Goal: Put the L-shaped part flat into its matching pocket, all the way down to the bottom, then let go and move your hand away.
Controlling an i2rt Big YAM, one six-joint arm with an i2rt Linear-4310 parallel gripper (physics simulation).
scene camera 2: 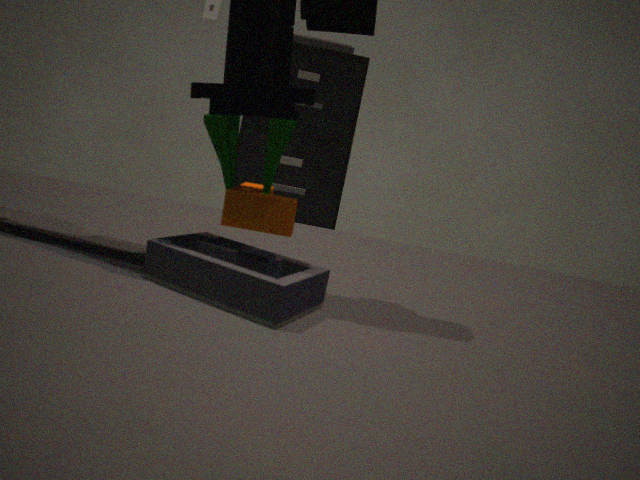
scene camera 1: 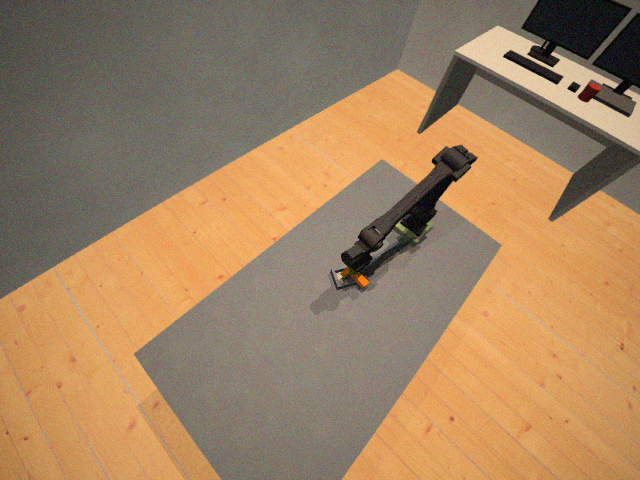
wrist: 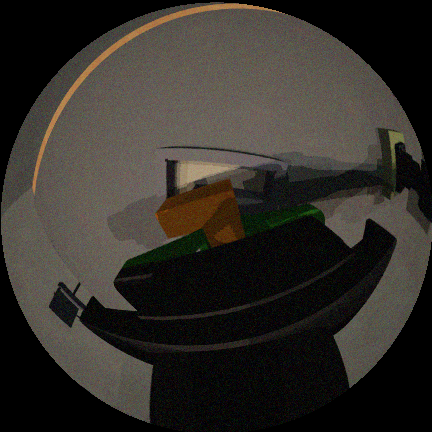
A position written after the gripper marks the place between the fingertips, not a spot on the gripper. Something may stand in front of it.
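The gripper (scene camera 2: 248, 197) (wrist: 223, 228) holds an orange L-shaped part (scene camera 2: 245, 206) (wrist: 213, 207), clear of everything else. The scene also includes a dark grey pocket block (scene camera 2: 270, 289) (wrist: 257, 180).
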